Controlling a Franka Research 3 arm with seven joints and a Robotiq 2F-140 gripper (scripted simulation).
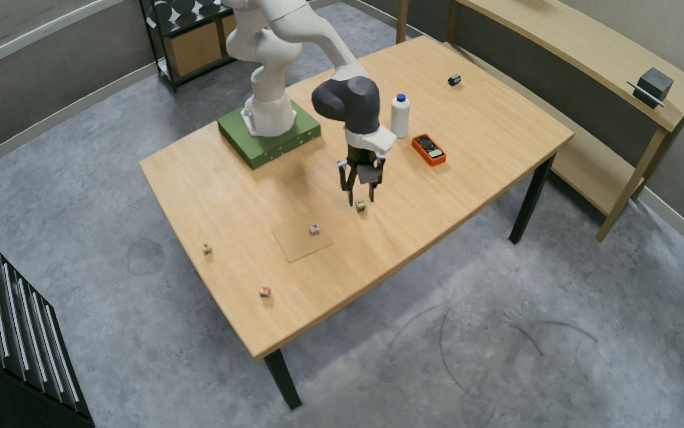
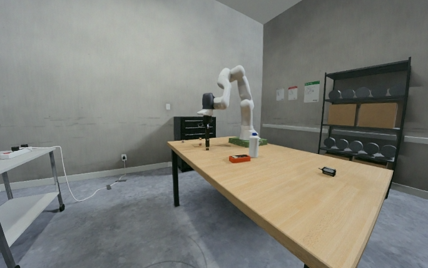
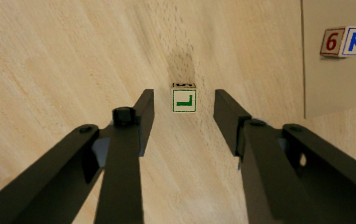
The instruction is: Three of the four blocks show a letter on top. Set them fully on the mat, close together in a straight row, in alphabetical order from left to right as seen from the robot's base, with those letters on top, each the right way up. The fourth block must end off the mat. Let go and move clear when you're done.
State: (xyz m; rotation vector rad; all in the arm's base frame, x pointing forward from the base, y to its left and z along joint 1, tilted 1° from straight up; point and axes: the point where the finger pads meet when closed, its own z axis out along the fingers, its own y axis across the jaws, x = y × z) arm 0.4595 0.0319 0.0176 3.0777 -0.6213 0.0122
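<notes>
The block is 50 mm below my hand. The rest, counted from my hand: white bottle: 200 mm behind, 320 mm to the left, 20 mm above; then tan mat: 20 mm behind, 200 mm to the right, 60 mm below; then orange meter: 60 mm behind, 340 mm to the left, 50 mm below.
</notes>
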